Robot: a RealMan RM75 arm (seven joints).
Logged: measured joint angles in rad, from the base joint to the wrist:
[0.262 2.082 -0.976 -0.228 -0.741 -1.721 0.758]
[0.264 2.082 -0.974 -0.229 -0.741 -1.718 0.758]
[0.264 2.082 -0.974 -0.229 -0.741 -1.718 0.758]
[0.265 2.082 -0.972 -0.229 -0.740 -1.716 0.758]
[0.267 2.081 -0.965 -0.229 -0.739 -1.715 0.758]
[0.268 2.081 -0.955 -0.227 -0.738 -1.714 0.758]
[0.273 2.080 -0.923 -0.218 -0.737 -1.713 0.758]
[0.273 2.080 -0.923 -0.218 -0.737 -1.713 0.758]
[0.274 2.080 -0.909 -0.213 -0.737 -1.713 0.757]
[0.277 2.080 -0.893 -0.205 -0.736 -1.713 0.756]
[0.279 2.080 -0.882 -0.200 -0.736 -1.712 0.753]
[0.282 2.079 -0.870 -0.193 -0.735 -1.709 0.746]
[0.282 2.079 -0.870 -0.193 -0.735 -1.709 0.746]
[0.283 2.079 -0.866 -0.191 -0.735 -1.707 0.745]
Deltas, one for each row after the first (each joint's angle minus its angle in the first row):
[0.002 0.000 0.002 -0.001 0.000 0.003 0.000]
[0.002 0.000 0.002 -0.001 0.000 0.003 0.000]
[0.003 0.000 0.004 -0.001 0.001 0.005 0.000]
[0.005 -0.001 0.011 -0.001 0.002 0.006 0.000]
[0.006 -0.001 0.021 0.001 0.003 0.007 0.000]
[0.011 -0.002 0.053 0.010 0.004 0.008 0.000]
[0.011 -0.002 0.053 0.010 0.004 0.008 0.000]
[0.012 -0.002 0.067 0.015 0.004 0.008 -0.001]
[0.015 -0.002 0.083 0.023 0.005 0.008 -0.002]
[0.017 -0.002 0.094 0.028 0.005 0.009 -0.005]
[0.020 -0.003 0.106 0.035 0.006 0.012 -0.012]
[0.020 -0.003 0.106 0.035 0.006 0.012 -0.012]
[0.021 -0.003 0.110 0.037 0.006 0.014 -0.013]

